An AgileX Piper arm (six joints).
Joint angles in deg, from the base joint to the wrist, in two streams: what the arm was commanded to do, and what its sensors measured. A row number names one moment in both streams.
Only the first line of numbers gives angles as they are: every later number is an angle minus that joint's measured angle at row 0.
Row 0, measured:
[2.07, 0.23, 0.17, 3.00, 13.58, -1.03]
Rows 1 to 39, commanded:
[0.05, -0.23, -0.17, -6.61, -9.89, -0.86]
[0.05, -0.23, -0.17, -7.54, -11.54, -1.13]
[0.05, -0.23, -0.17, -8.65, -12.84, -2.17]
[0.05, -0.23, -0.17, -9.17, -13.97, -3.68]
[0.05, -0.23, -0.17, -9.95, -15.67, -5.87]
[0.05, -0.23, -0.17, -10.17, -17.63, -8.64]
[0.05, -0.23, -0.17, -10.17, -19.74, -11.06]
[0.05, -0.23, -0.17, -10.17, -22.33, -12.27]
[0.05, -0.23, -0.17, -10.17, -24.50, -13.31]
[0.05, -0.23, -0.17, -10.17, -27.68, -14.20]
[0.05, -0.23, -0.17, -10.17, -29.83, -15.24]
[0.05, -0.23, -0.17, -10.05, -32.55, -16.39]
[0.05, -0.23, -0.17, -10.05, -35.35, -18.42]
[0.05, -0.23, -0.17, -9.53, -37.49, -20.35]
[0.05, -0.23, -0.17, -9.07, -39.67, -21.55]
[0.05, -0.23, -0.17, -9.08, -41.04, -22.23]
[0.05, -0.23, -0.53, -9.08, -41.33, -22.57]
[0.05, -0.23, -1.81, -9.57, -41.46, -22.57]
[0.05, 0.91, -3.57, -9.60, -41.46, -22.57]
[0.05, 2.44, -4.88, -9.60, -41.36, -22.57]
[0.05, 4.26, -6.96, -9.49, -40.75, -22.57]
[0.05, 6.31, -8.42, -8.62, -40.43, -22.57]
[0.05, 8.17, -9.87, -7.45, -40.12, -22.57]
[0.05, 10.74, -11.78, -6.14, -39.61, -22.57]
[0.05, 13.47, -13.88, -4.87, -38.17, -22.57]
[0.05, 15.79, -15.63, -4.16, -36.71, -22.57]
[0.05, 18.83, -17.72, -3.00, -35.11, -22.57]
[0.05, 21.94, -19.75, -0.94, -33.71, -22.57]
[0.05, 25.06, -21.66, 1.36, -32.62, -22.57]
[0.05, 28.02, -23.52, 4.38, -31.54, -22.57]
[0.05, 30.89, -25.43, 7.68, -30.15, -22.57]
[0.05, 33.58, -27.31, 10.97, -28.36, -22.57]
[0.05, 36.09, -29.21, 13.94, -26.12, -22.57]
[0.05, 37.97, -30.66, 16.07, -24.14, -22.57]
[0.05, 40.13, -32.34, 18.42, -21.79, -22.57]
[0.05, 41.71, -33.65, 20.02, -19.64, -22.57]
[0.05, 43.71, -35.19, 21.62, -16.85, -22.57]
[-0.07, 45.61, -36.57, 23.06, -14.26, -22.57]
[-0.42, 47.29, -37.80, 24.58, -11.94, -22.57]
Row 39, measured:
[0.00, 41.03, -33.03, 18.10, -21.67, -22.23]
